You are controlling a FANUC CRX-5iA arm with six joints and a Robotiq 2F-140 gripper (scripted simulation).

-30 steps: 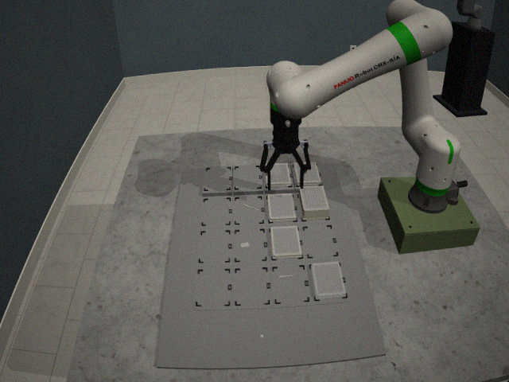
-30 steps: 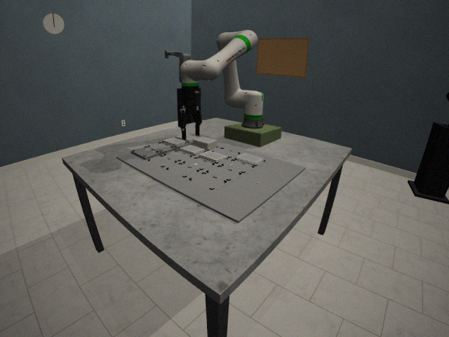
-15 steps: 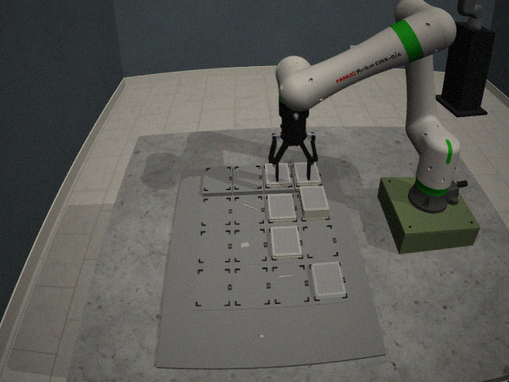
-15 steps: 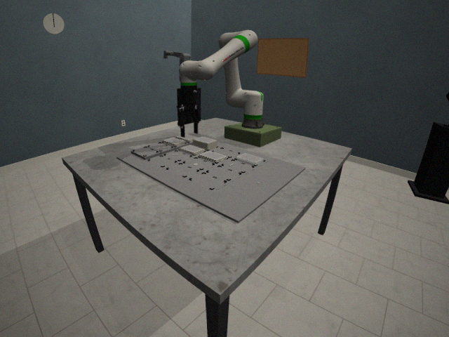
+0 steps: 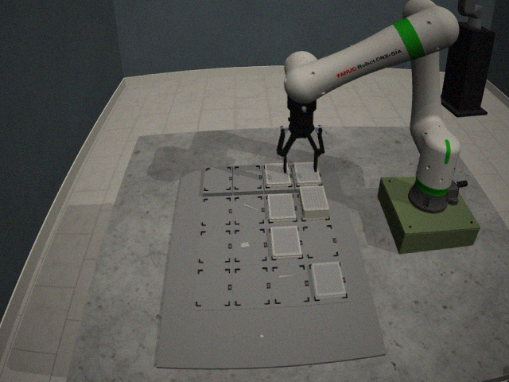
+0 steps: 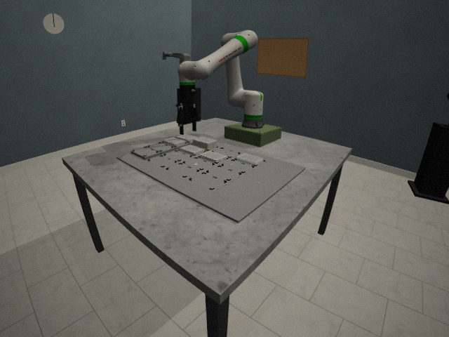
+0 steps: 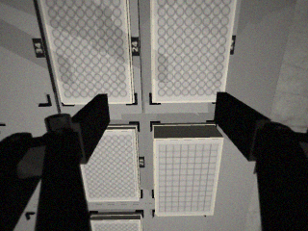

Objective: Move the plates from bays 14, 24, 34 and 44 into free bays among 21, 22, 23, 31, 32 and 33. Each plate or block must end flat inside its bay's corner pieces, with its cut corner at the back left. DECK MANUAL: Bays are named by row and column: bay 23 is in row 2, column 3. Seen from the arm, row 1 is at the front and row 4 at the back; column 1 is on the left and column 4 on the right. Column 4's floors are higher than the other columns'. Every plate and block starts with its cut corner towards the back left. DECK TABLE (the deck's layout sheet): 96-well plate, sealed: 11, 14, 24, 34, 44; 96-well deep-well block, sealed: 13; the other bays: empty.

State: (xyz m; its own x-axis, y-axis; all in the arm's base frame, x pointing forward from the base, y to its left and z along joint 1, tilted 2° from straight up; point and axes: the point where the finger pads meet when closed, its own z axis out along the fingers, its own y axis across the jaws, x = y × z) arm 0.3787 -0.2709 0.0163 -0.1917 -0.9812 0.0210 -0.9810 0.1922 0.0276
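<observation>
Right now the sealed deep-well block is 12 cm to the left of my hand, 8 cm below it and 1 cm behind it. From my hand the other things lie so: white pointed piece: 39 cm to the left, 16 cm ahead, 9 cm below.
</observation>
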